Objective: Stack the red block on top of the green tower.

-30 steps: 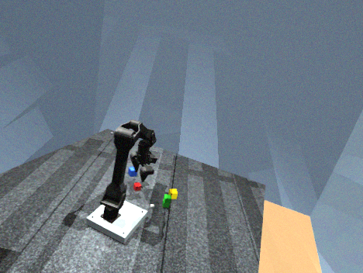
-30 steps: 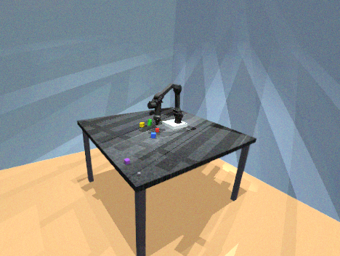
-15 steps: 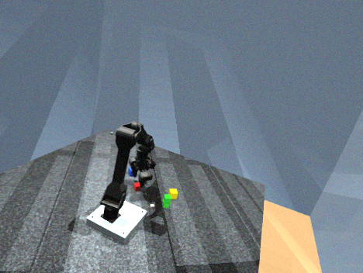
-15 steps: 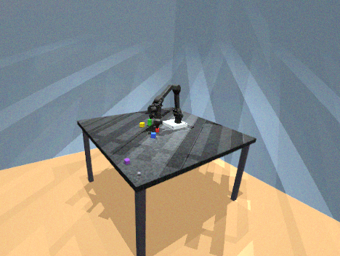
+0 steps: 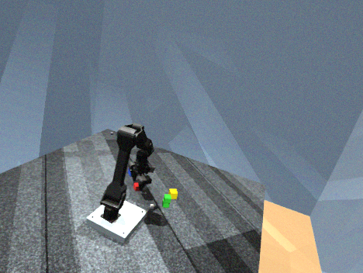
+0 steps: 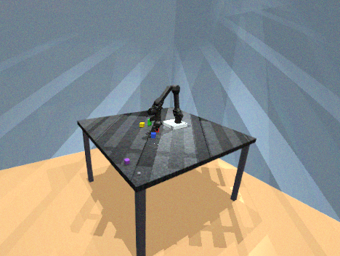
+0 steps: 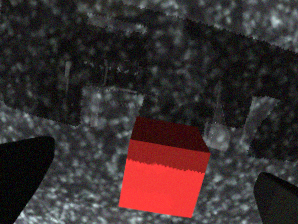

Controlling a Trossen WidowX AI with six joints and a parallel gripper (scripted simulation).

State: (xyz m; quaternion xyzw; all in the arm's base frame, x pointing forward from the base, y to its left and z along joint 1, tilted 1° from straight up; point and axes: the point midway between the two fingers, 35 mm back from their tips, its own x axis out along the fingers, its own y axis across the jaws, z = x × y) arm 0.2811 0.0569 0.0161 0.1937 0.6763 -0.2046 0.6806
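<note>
My gripper tip is now 1 cm above the red block. Also, from my gripper tip: yellow block 7 cm ahead, 18 cm to the right; then blue block 10 cm ahead, 10 cm to the left; then purple block 46 cm ahead, 41 cm to the left, 1 cm below.
</note>
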